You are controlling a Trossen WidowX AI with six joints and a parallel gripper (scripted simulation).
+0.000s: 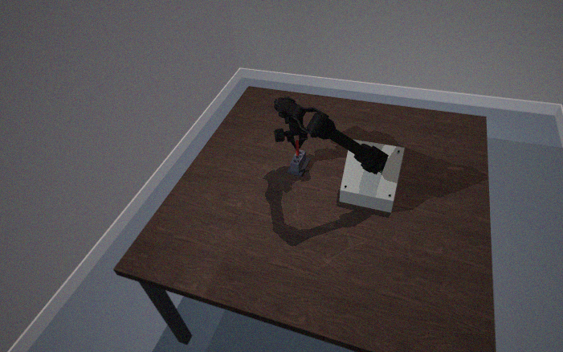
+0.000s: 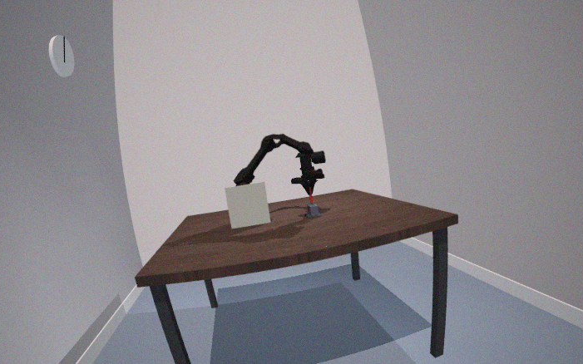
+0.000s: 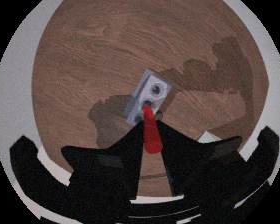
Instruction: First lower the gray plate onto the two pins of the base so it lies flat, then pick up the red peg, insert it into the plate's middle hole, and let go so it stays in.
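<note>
The gray plate lies 70 mm below my gripper tip. Round my gripper tip: red peg right at my gripper tip; then dark base 110 mm below.
</note>
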